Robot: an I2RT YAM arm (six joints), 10 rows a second.
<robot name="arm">
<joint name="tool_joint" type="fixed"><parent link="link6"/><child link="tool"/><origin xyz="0 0 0" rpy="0 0 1.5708"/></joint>
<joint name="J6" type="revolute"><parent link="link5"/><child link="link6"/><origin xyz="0.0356 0 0.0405" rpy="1.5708 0 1.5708"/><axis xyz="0 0 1"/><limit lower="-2.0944" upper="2.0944"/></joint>
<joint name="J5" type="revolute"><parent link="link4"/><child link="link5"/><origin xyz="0.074 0.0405 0.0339" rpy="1.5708 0 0"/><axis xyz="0 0 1"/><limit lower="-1.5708" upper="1.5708"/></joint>
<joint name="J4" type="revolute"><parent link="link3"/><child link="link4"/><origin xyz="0.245 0.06 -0.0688"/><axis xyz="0 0 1"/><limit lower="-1.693" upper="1.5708"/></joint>
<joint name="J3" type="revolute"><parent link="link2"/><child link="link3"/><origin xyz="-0.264 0 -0.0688" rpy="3.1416 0 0"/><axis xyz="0 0 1"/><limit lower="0" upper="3.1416"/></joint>
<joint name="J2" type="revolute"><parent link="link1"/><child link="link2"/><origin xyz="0.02 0.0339 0.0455" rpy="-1.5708 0 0"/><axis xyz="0 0 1"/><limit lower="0" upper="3.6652"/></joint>
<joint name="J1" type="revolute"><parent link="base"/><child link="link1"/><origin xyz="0 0 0.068"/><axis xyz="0 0 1"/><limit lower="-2.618" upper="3.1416"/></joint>
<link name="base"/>
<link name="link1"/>
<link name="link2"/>
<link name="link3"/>
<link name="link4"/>
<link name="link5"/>
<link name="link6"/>
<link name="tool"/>
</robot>
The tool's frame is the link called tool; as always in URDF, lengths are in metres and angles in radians.
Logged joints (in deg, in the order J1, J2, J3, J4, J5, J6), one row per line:
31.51 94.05 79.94 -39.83 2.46 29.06
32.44 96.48 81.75 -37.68 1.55 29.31
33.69 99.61 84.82 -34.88 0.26 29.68
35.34 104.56 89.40 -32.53 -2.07 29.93
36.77 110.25 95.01 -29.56 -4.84 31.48
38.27 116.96 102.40 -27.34 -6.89 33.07
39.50 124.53 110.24 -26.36 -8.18 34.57
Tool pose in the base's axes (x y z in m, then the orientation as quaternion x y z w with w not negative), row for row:
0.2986 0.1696 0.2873 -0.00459 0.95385 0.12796 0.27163
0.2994 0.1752 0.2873 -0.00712 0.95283 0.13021 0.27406
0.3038 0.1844 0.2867 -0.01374 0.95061 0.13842 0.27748
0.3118 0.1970 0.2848 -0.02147 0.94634 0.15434 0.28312
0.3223 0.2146 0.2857 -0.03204 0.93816 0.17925 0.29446
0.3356 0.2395 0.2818 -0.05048 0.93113 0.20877 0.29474
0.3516 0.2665 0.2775 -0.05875 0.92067 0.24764 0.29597
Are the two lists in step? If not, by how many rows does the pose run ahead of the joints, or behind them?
The pose runs 2 rows behind the joints: the pose in row i belongs to the joints in row i - 2.
